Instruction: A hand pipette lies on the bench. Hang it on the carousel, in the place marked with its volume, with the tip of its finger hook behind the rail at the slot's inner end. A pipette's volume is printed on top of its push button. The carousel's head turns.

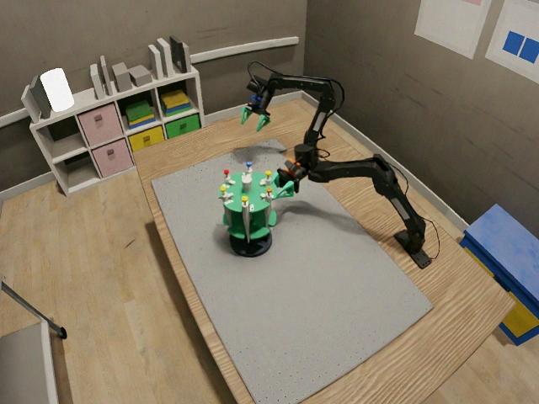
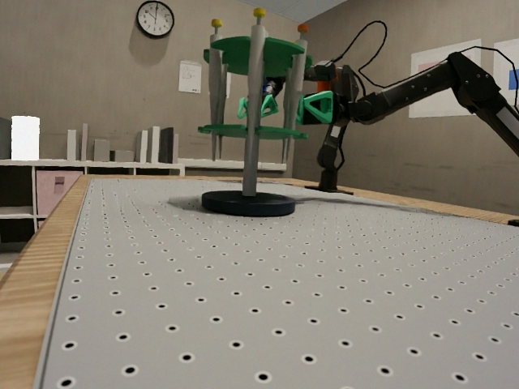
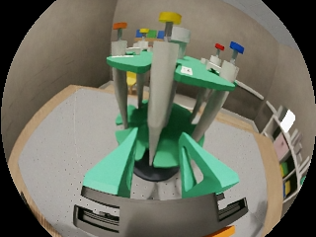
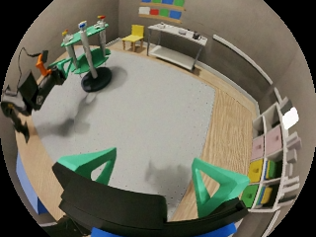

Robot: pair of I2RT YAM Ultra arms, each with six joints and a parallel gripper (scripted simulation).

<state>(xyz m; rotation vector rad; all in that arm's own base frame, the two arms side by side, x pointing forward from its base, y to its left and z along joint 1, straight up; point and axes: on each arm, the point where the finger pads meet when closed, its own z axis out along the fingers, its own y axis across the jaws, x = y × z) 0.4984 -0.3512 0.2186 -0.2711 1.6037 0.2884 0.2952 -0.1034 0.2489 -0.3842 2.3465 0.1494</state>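
My left gripper is now 40 mm short of the hand pipette, 10 mm to the right of it and 10 mm below it.
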